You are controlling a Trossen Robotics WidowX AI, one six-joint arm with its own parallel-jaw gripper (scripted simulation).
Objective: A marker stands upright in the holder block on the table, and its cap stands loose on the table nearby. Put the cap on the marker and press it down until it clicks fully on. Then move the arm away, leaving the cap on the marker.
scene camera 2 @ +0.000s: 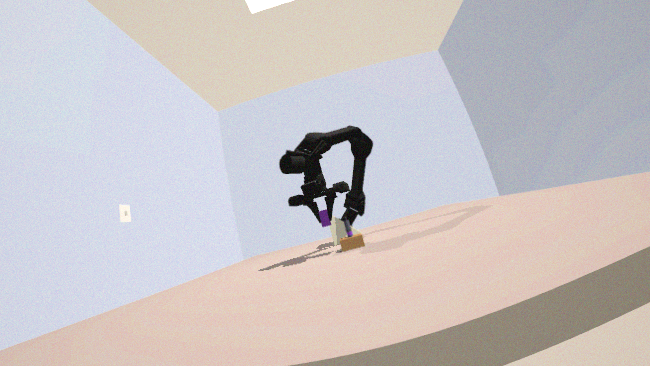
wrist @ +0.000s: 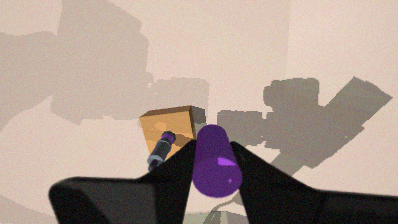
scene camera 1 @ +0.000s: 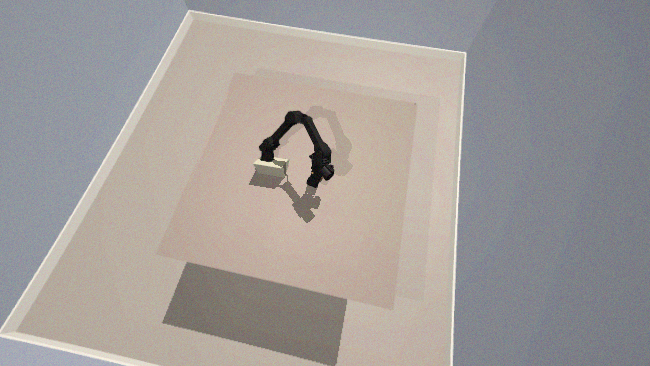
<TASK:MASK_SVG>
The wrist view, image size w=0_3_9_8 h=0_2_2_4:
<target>my gripper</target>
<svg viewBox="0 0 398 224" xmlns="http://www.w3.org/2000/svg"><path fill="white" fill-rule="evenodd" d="M230 142L242 173L242 182L238 190L249 224L398 224L398 196L313 188L287 175L236 141ZM196 140L190 140L166 161L138 178L70 177L55 182L49 190L48 199L57 223L183 224L192 183Z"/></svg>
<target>purple cap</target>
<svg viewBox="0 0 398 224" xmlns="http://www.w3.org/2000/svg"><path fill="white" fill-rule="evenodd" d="M209 124L201 128L197 134L192 181L195 188L202 194L209 196L209 198L226 198L234 194L242 182L242 173L226 131L221 126Z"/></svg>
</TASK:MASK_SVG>
